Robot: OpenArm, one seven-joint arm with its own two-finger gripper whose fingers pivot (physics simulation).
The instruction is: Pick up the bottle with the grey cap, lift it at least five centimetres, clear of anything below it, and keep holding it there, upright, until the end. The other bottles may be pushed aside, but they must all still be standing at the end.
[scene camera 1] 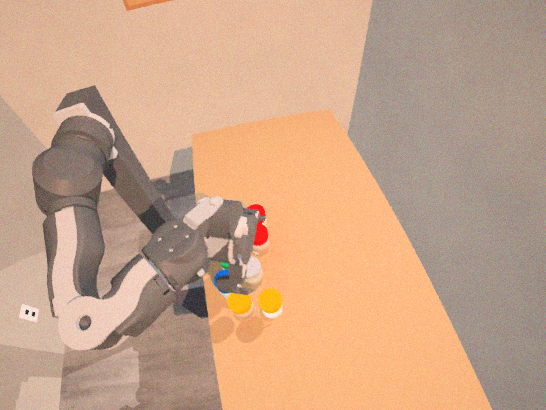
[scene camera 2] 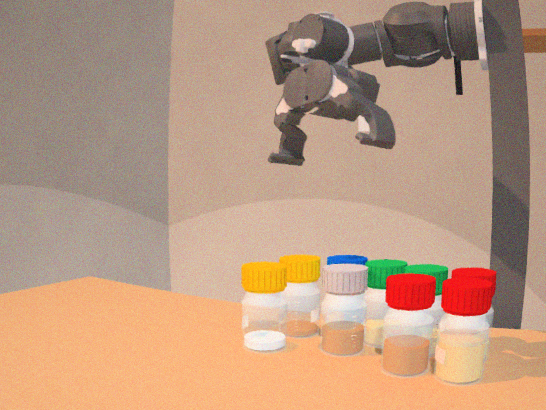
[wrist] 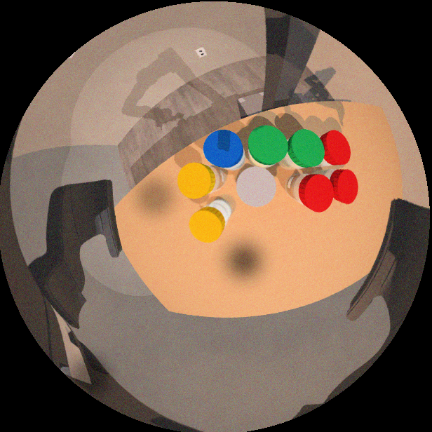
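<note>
The bottle with the grey cap (scene camera 1: 254, 268) (scene camera 2: 343, 307) (wrist: 256, 186) stands upright on the table among the other bottles, with brownish contents in its lower part. My gripper (scene camera 1: 254, 251) (scene camera 2: 330, 151) (wrist: 212, 243) is open, its fingers wide apart and empty. It hangs high above the bottles, well above the grey cap in scene camera 2. In the wrist view the grey cap shows between the two fingers sideways, but above the line joining the fingertips. In scene camera 1 the gripper covers part of the group.
Around it stand a blue-capped bottle (wrist: 223, 148), two green-capped bottles (wrist: 268, 145) (wrist: 306, 148), three red-capped bottles (wrist: 316, 193) (wrist: 344, 186) (wrist: 335, 147) and two yellow-capped bottles (wrist: 196, 180) (wrist: 206, 225). The group is near one edge of the table (scene camera 1: 325, 200).
</note>
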